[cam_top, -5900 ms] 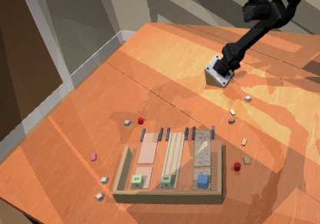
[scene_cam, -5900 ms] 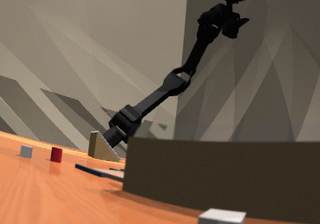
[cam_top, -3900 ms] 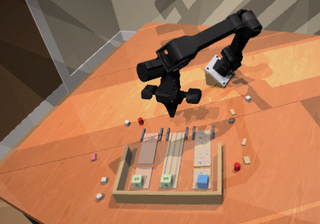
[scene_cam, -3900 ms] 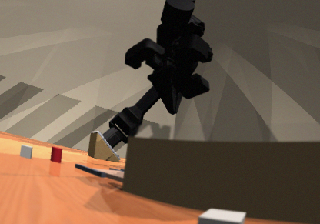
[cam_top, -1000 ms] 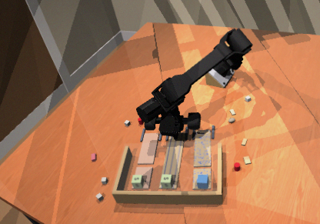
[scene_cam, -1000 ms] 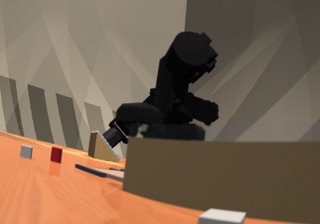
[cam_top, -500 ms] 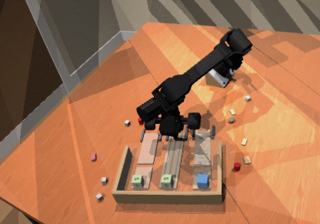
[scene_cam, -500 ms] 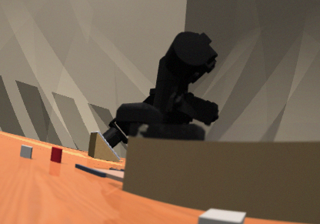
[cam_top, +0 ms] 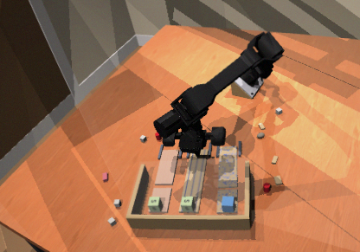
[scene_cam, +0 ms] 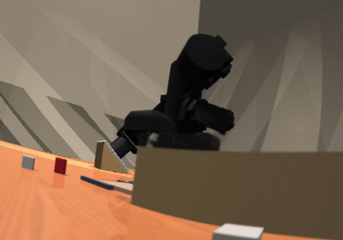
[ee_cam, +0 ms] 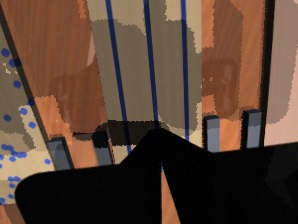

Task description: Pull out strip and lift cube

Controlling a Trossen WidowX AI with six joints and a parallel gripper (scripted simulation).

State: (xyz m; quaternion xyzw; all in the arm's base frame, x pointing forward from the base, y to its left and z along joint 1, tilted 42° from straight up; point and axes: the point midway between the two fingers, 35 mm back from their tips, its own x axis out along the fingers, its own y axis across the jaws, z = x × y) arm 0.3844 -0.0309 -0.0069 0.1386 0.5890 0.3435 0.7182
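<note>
Right now my gripper tip is 9 cm short of the strip and 3 cm to the right of it.
</note>
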